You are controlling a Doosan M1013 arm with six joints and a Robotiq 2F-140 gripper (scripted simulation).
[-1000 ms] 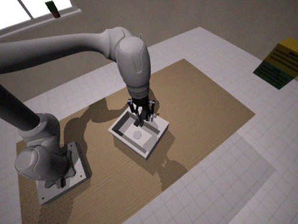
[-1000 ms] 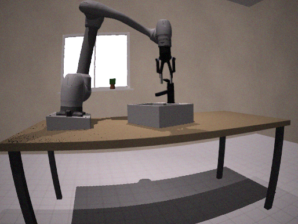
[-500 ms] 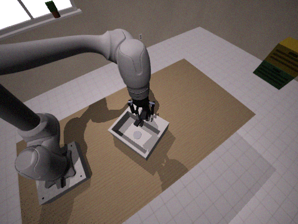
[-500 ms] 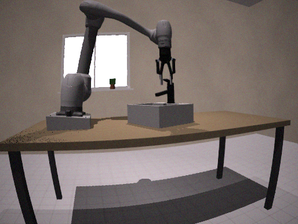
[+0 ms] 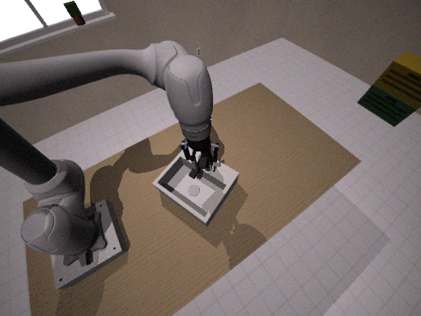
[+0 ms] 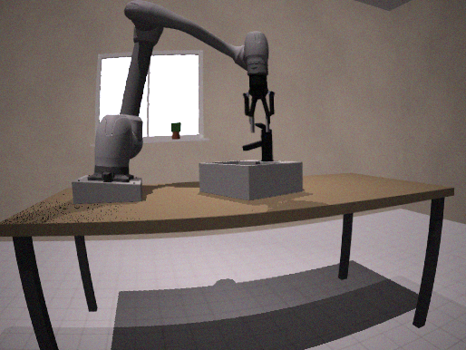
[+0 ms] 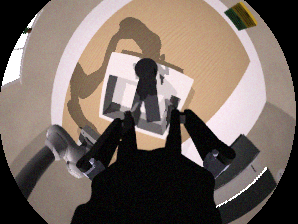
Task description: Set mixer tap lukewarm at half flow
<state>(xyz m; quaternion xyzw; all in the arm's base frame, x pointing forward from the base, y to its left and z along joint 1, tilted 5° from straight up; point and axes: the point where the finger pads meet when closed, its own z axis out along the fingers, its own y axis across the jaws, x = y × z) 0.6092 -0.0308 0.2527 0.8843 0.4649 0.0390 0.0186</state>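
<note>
Right now my hand is 30 mm short of the black mixer tap, 50 mm to the right of it and 50 mm above it. Also, from my hand: sink basin 60 mm behind, 20 mm to the left, 240 mm below.
</note>
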